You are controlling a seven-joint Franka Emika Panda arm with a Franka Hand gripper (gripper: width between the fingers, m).
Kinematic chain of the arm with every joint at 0, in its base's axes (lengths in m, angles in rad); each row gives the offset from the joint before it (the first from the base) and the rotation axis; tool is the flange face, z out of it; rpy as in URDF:
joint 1: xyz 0 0 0.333 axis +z
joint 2: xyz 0 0 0 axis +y
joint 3: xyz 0 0 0.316 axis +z
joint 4: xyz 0.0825 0 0 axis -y
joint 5: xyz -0.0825 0 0.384 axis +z
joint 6: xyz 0 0 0 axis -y
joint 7: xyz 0.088 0 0 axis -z
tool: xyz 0 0 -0.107 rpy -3.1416 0 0
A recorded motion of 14 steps. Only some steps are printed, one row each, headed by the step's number.
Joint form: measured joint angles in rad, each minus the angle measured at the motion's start. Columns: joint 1, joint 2, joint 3, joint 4, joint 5, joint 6, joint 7.
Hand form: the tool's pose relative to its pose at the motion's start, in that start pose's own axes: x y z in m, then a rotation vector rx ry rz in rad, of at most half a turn. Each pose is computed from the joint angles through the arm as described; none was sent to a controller.
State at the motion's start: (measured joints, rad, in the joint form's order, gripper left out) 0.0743 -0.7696 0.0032 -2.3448 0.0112 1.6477 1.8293
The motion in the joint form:
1: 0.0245 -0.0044 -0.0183 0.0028 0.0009 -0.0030 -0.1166
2: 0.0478 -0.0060 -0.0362 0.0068 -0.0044 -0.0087 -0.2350
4: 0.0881 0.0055 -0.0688 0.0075 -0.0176 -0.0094 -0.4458
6: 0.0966 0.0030 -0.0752 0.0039 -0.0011 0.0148 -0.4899
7: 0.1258 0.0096 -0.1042 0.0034 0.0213 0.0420 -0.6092
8: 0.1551 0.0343 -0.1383 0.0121 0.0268 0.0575 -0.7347
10: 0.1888 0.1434 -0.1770 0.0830 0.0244 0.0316 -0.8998
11: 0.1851 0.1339 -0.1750 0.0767 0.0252 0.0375 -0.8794
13: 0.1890 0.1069 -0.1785 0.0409 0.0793 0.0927 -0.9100
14: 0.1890 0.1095 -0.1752 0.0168 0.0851 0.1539 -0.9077
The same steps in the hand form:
1: 0.0000 0.0013 -0.0025 0.0010 -0.0150 -0.1270
2: 0.0007 0.0018 -0.0043 0.0002 -0.0228 -0.2554
4: 0.0017 -0.0017 -0.0002 -0.0106 -0.0325 -0.4821
6: -0.0004 -0.0030 -0.0014 0.0123 -0.0551 -0.5280
7: -0.0013 -0.0078 -0.0009 0.0355 -0.0973 -0.6499
8: 0.0000 -0.0172 0.0032 0.0413 -0.1228 -0.7741
10: -0.0040 -0.0457 0.0128 -0.0144 -0.1403 -0.9339
11: -0.0029 -0.0439 0.0116 -0.0062 -0.1393 -0.9119
13: -0.0066 -0.0396 0.0132 0.0529 -0.1919 -0.9323
14: -0.0100 -0.0437 0.0201 0.0881 -0.1886 -0.9255

